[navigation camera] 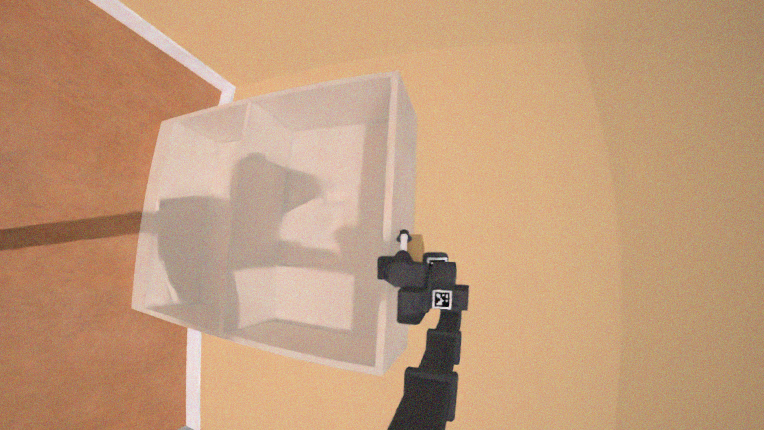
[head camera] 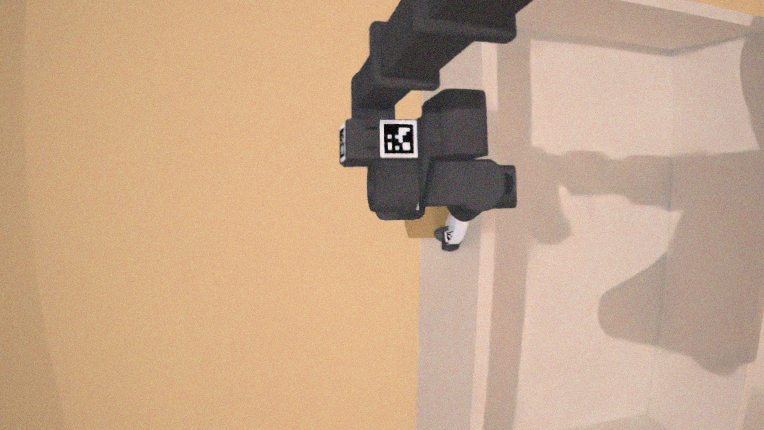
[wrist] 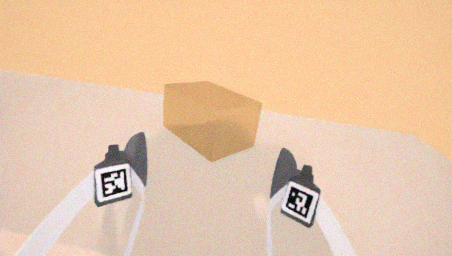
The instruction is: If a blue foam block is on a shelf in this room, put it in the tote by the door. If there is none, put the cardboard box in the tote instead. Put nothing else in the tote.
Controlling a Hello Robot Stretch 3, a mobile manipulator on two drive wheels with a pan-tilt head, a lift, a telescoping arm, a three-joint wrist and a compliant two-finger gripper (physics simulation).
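Places are measured from the robot's base along level axes (x back, y right, z up), in metres.
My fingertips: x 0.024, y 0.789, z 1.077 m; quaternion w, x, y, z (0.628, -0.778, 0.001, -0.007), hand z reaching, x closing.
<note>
Behind a point stands the place of what it marks.
The light brown cardboard box (head camera: pixel 426 227) @(x -0.021, y 0.858, z 1.087 m) (navigation camera: pixel 416 246) @(x -0.003, y 0.838, z 1.100 m) (wrist: pixel 210 117) sits on a pale board of the shelf unit (head camera: pixel 446 331) @(x -0.173, y 0.851, z 1.060 m) (navigation camera: pixel 391 160) @(x -0.222, y 0.736, z 1.053 m) (wrist: pixel 50 110), near the board's edge by the tan wall. My gripper (head camera: pixel 448 238) (navigation camera: pixel 404 236) (wrist: pixel 212 158) @(x 0.024, y 0.789, z 1.077 m) is open. In the wrist view its two fingertips stand well apart, and the box shows beyond them and between their lines, with its near corner close to the tips. In the head view one finger and part of the box show past the wrist; the rest is hidden. No blue foam block and no tote show in these views.
The shelf unit's open compartments, split by a divider (navigation camera: pixel 247 120) @(x -0.401, y 0.759, z 0.544 m), carry dark shadows. The tan wall (head camera: pixel 213 213) @(x 0.006, y 1.010, z 1.402 m) (navigation camera: pixel 507 186) @(x -0.194, y 1.036, z 1.368 m) runs beside it. A reddish-brown surface (navigation camera: pixel 80 133) @(x -0.355, y 0.458, z 0.000 m) with white trim (navigation camera: pixel 193 379) @(x 0.695, y 0.909, z 0.055 m) is at the left of the navigation view. My dark arm (navigation camera: pixel 427 395) @(x 0.085, y 0.266, z 1.221 m) reaches up from below.
</note>
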